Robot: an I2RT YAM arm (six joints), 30 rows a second.
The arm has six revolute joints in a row. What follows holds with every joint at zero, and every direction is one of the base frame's. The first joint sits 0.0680 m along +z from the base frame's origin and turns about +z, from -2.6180 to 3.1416 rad. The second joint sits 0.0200 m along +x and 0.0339 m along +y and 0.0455 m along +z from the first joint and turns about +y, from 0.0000 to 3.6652 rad. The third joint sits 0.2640 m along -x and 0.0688 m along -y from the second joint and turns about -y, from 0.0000 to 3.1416 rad. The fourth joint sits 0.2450 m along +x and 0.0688 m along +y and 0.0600 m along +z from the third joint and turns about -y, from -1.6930 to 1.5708 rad. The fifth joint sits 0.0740 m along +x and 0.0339 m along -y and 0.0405 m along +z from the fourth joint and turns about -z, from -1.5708 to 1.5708 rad. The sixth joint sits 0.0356 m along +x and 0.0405 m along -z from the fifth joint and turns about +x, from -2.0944 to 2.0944 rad. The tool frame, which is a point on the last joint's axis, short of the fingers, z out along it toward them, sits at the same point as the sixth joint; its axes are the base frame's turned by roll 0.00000, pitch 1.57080 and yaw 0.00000 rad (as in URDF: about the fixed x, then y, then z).
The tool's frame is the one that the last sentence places.
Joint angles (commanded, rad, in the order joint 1, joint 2, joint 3, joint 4, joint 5, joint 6), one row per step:
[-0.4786 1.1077 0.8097 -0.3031 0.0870 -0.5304]
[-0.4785 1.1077 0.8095 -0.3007 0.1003 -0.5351]
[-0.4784 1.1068 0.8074 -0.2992 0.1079 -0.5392]
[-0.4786 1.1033 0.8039 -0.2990 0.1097 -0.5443]
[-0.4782 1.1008 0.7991 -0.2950 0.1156 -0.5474]
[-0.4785 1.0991 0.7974 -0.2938 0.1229 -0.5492]
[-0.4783 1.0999 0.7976 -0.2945 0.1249 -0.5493]
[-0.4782 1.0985 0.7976 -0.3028 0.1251 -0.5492]
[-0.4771 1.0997 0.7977 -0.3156 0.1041 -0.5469]
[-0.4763 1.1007 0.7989 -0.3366 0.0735 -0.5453]
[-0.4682 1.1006 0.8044 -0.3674 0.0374 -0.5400]
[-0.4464 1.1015 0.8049 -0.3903 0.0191 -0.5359]
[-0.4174 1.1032 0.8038 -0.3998 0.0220 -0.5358]
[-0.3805 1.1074 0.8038 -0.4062 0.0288 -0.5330]
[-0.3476 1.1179 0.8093 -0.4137 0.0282 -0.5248]
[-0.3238 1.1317 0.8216 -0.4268 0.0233 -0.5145]
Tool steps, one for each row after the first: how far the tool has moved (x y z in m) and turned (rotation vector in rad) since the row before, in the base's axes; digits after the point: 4 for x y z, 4 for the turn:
[-0.0001 -0.0004 0.0002 -0.0109 0.0037 -0.0082]
[-0.0003 -0.0001 -0.0004 -0.0067 0.0036 -0.0039]
[-0.0008 0.0003 -0.0004 -0.0045 0.0027 0.0012]
[-0.0005 0.0001 -0.0007 -0.0058 0.0015 -0.0027]
[-0.0005 -0.0001 -0.0001 -0.0054 0.0017 -0.0053]
[0.0001 -0.0001 -0.0002 -0.0005 0.0017 -0.0014]
[-0.0006 0.0004 -0.0004 0.0031 0.0061 -0.0001]
[0.0000 0.0011 -0.0014 0.0186 0.0057 0.0170]
[-0.0003 0.0016 -0.0017 0.0266 0.0095 0.0246]
[0.0001 0.0036 -0.0008 0.0346 0.0103 0.0336]
[0.0014 0.0058 -0.0020 0.0234 0.0143 0.0335]
[0.0024 0.0063 -0.0015 0.0035 0.0119 0.0267]
[0.0035 0.0077 -0.0014 0.0020 0.0106 0.0299]
[0.0042 0.0068 -0.0011 0.0105 0.0091 0.0280]
[0.0040 0.0048 0.0000 0.0151 0.0099 0.0206]

